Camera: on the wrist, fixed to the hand. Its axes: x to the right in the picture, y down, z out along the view.
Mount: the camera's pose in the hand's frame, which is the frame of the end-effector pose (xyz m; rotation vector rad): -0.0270 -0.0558 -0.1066 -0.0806 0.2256 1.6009
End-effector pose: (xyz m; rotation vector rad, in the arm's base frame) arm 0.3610 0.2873 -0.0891 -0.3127 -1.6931 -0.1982
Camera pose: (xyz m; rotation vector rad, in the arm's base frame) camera 0.4468 0.1992 -0.0975 -1.5020 -0.8109 0.8480
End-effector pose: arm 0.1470 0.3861 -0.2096 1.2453 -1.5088 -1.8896
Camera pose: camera 0.2611 0.3664 -0.2520 -0.0410 -1.4452 -0.6529
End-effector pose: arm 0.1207 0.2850 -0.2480 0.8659 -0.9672 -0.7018
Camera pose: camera 0.1992 0.3124 -0.3391 -0.0809 -1.0745 0.7145
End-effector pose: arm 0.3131 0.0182 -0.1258 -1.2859 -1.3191 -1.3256
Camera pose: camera 0.2505 -0.0851 -0.1506 -1.5414 0.1464 -0.2973
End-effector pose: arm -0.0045 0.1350 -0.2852 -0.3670 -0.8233 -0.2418
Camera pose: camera 0.0295 0.0425 -0.3593 -0.9382 -0.1163 1.1585
